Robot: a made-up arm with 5 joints. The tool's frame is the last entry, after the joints.
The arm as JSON. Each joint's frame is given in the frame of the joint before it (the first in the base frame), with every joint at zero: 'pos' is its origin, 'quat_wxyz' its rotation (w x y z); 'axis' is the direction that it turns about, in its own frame. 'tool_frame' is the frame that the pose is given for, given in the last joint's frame.
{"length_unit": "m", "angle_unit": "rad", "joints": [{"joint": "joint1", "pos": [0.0, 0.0, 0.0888], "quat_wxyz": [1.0, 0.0, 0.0, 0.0], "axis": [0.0, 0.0, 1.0]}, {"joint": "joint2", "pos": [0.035, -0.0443, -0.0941], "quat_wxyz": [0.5, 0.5, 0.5, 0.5], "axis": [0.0, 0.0, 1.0]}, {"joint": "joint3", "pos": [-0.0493, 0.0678, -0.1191], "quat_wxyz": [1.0, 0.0, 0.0, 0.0], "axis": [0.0, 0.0, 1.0]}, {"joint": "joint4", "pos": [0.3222, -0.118, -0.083], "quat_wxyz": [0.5, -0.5, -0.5, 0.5], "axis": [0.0, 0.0, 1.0]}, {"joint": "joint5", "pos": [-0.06, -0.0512, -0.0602], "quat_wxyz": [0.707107, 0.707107, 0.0, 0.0], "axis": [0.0, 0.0, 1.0]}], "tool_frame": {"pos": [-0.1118, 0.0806, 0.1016], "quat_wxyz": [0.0, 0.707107, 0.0, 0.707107]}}
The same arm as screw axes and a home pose.
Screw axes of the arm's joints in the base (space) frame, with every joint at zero. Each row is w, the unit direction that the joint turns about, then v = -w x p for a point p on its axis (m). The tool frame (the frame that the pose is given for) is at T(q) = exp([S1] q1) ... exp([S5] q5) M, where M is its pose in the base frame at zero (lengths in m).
S1 = (0, 0, 1, 0, 0, 0)
S2 = (1, 0, 0, 0, -0.0053, 0.0443)
S3 = (1, 0, 0, 0, 0.0625, 0.0936)
S4 = (0, -1, 0, -0.0555, 0, 0.1671)
S5 = (1, 0, 0, 0, -0.1155, -0.2888)
M: xyz -0.0143 0.2082 -0.2273 (m) rpy 0 0 0 (deg, as in URDF)

